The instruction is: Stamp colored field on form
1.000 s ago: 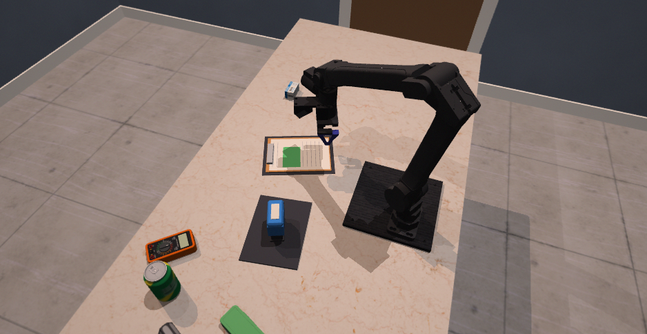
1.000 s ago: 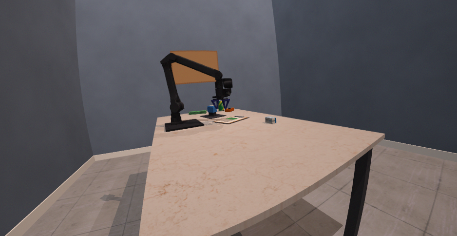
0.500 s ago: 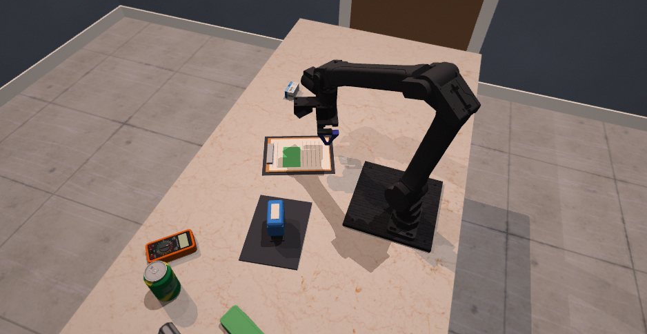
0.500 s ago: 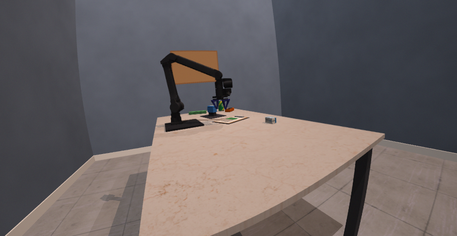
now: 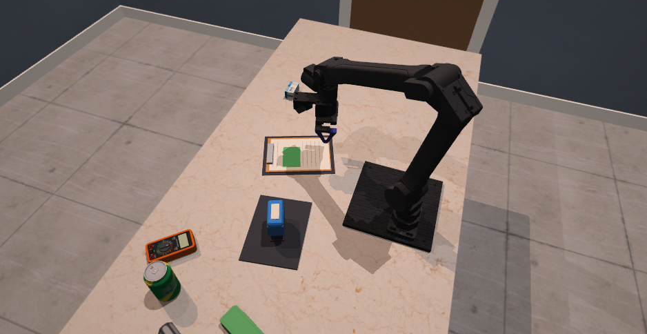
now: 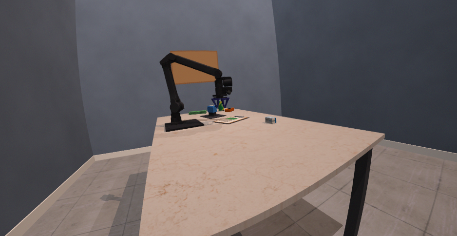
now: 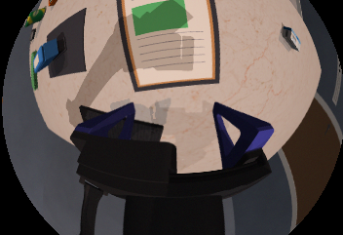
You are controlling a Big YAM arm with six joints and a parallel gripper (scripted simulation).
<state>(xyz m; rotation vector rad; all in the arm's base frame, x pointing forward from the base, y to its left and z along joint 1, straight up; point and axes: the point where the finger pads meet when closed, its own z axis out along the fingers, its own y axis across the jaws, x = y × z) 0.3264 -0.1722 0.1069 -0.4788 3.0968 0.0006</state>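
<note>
Right now my hand is 340 mm to the right of the stamp, 70 mm above it and 20 mm short of it. Round my hand: form (110 mm below, 100 mm ahead, 40 mm to the left); dark mat (340 mm to the left, 120 mm below, 20 mm ahead); green flat object (650 mm to the left, 100 mm below, 70 mm behind).
</note>
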